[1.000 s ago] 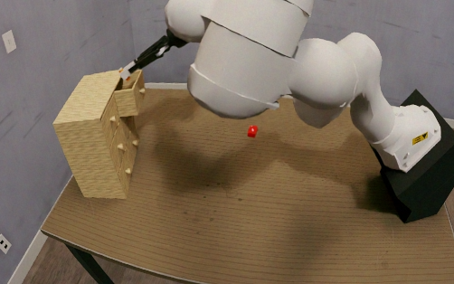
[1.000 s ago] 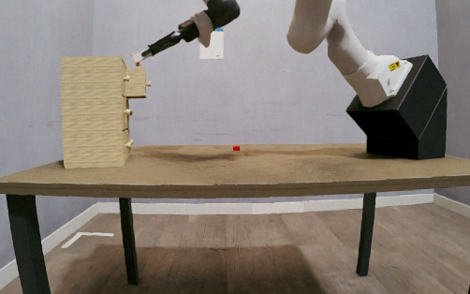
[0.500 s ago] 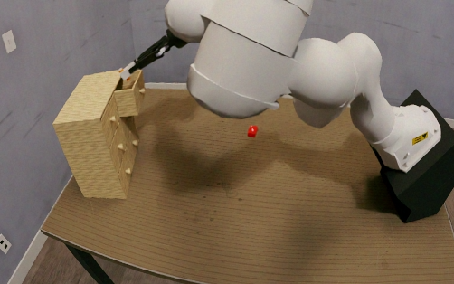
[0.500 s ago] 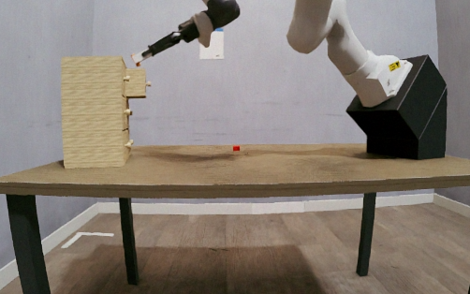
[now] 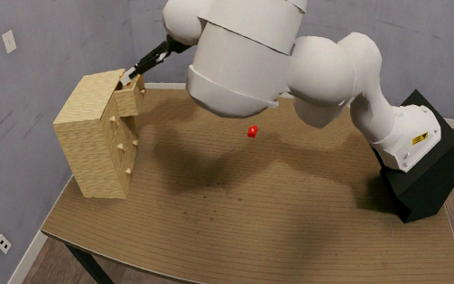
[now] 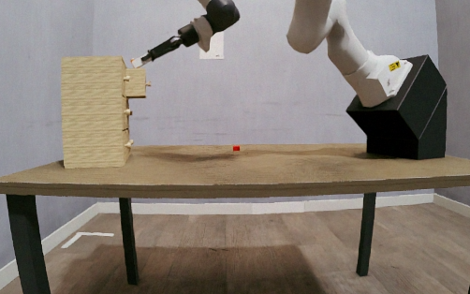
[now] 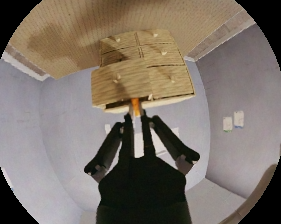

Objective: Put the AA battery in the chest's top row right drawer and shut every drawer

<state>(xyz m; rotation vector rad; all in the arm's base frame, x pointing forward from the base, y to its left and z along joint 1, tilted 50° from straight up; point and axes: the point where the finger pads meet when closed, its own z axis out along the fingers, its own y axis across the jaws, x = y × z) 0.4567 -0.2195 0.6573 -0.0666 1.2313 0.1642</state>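
Now: the AA battery 20 mm ahead of my hand, 10 mm to the left of it and 10 mm below it. Round my hand: small red block 340 mm behind, 330 mm below, 200 mm to the right.
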